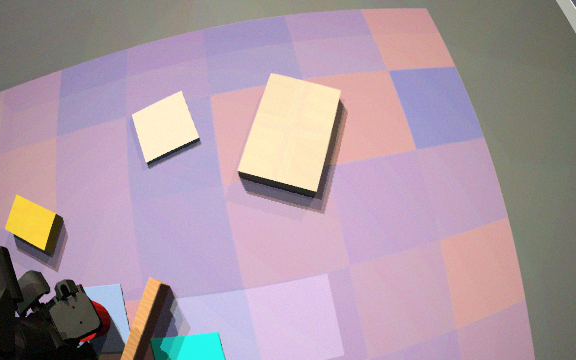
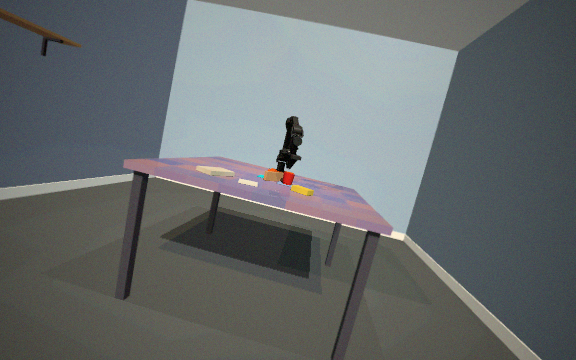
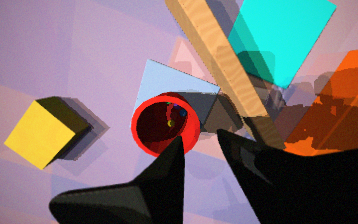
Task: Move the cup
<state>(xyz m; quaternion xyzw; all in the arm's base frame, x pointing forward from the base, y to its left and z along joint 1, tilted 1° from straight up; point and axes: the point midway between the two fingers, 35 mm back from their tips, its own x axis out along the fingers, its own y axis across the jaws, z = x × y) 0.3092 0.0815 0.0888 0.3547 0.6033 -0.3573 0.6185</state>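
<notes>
My gripper tip is 60 mm above the red cup, 30 mm short of it and 10 mm to the right of it. Round my gripper tip: light blue pad: 110 mm below, 30 mm ahead, 10 mm to the left; wooden block: 80 mm below, 60 mm to the right, 20 mm behind; teal pad: 130 mm to the right, 110 mm below, 70 mm behind.
</notes>
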